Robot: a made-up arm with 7 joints.
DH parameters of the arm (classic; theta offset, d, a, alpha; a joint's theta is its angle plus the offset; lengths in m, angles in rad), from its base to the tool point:
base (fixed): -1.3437 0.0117 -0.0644 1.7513
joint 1: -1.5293 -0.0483 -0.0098 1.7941
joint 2: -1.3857 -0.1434 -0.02 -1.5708
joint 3: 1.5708 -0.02 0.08 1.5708
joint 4: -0.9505 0 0.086 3.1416
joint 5: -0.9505 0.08 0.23 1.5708
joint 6: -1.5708 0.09 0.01 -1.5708
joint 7: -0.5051 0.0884 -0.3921 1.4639
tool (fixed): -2.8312 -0.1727 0 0
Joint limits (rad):
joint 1: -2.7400..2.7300
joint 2: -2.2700..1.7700
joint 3: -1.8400..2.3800
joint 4: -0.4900..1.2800
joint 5: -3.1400..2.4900
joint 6: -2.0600..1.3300
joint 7: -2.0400..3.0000
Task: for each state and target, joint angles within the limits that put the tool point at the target. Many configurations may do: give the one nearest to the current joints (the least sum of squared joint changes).
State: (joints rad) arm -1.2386 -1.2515 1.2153 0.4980 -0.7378 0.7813 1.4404
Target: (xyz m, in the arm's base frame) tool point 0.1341 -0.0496 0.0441
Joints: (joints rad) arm -2.0244 -1.2401 1.6755 0.4048 -0.5024 1.3300 1.3159
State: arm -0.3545 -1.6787 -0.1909 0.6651 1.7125 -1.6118 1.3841
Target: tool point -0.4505 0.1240 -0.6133
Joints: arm -0.5980 -2.2700 0.0689 0.3037 2.1114 -1.1202 1.0532
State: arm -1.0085 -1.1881 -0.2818 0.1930 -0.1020 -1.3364 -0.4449
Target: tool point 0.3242 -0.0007 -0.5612
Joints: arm -1.3077 -1.0508 -0.3848 0.8361 -0.8618 -1.3781 -0.5999
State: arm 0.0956 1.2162 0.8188 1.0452 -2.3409 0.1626 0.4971
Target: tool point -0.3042 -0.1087 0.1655
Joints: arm -0.4533 0.9184 0.4038 0.9495 -2.3172 0.8363 0.1055
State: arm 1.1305 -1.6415 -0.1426 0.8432 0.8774 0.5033 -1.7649
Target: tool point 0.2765 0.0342 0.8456
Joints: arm 1.1866 -1.3783 -0.4634 1.2800 0.5503 0.9881 -2.0400
